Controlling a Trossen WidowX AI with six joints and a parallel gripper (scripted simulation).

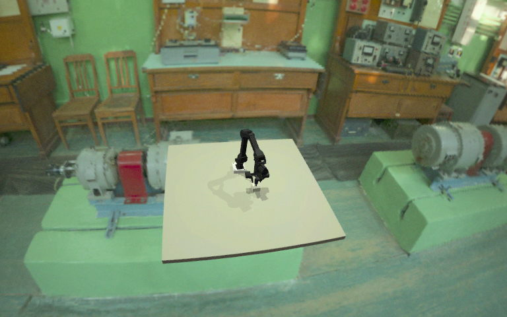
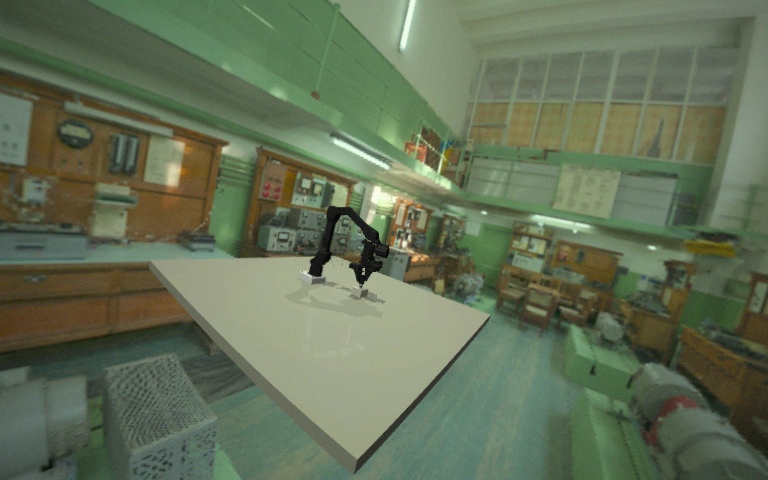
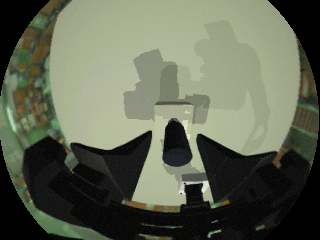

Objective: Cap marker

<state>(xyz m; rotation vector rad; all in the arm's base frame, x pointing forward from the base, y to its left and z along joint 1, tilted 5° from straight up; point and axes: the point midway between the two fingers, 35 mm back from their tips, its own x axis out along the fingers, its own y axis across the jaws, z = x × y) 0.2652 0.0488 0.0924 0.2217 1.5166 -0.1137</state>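
The marker cap lies 10 mm above my gripper tip. From my gripper tip the other things lie so: holder block: 50 mm below.
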